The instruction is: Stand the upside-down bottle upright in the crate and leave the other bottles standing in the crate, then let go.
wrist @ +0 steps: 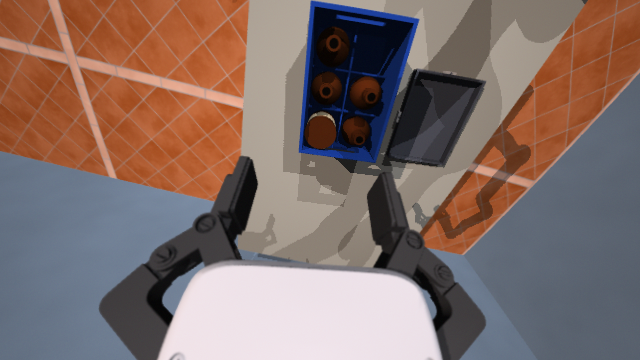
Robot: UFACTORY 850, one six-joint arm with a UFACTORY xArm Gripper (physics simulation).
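Note:
A blue crate [393, 100] with compartments stands on the pale table, in the upper middle of the wrist view. The upside-down bottle [320, 132] shows its flat round brown base and a pale label edge, in the near left compartment. Upright brown bottles with open necks stand in other compartments: one at the far left [333, 46], one at the middle left [326, 88], one at the middle right [365, 93] and one at the near right [356, 132]. The far right compartment holds no bottle. My gripper [316, 177] is open, with nothing between its fingers, above the table on the near side of the crate.
A dark grey shallow tray [435, 120] lies close to the right side of the crate. The pale table [270, 100] carries several shadows. Orange tiled floor [165, 45] shows on both sides of it, and blue-grey surface [75, 240] shows nearer.

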